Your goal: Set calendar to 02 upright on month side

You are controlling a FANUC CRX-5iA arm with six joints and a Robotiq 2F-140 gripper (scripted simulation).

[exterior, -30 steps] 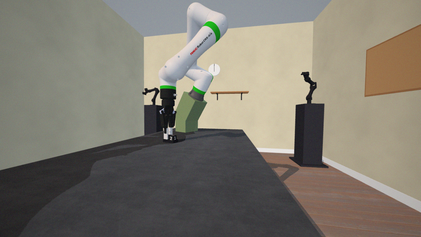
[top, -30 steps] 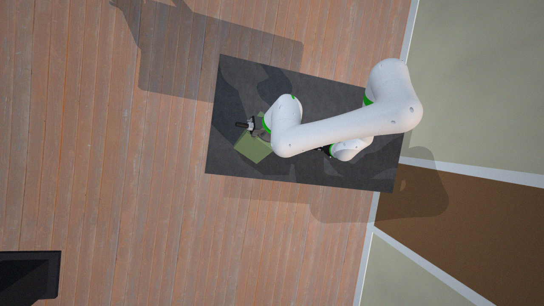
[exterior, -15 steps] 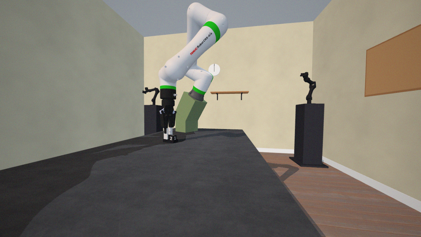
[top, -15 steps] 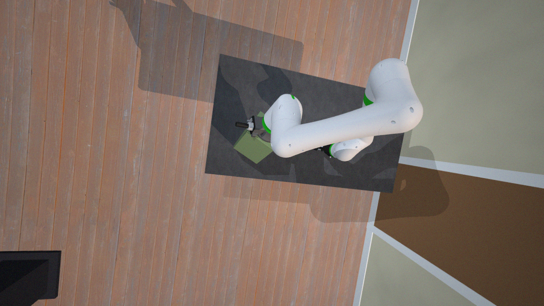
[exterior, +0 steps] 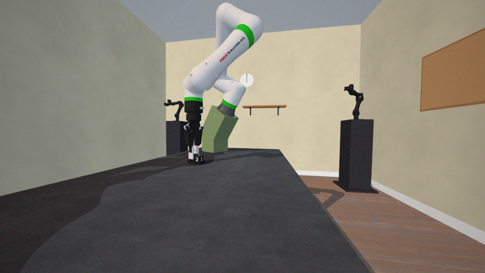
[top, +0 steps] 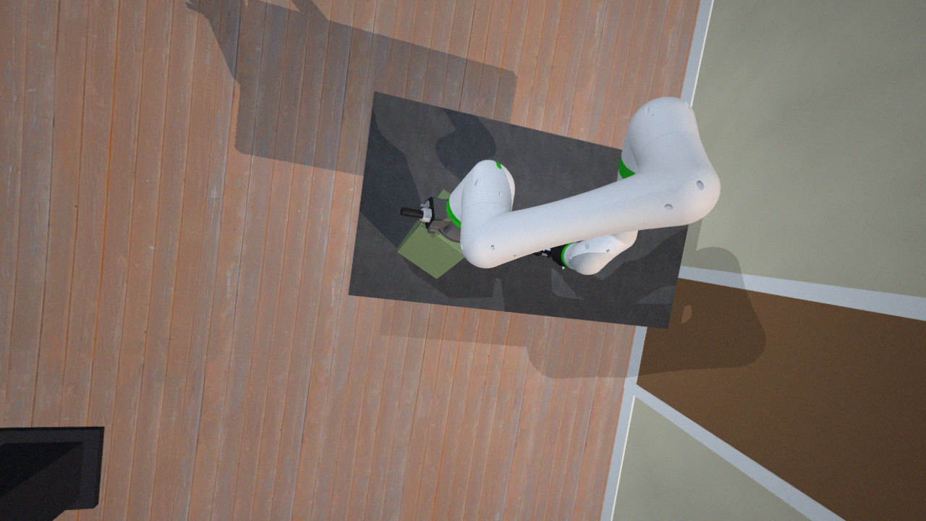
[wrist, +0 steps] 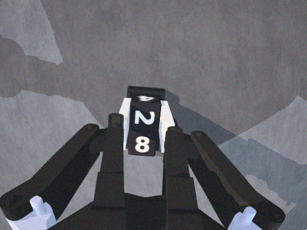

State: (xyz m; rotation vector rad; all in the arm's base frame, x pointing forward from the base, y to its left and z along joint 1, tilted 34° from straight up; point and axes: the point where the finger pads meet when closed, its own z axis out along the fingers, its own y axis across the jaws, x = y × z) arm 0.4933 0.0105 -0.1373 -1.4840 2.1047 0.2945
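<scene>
My gripper is now 2 cm to the right of the black tray and 5 cm above it. From my hand the other things lie so: black number cube 3 cm below.
</scene>
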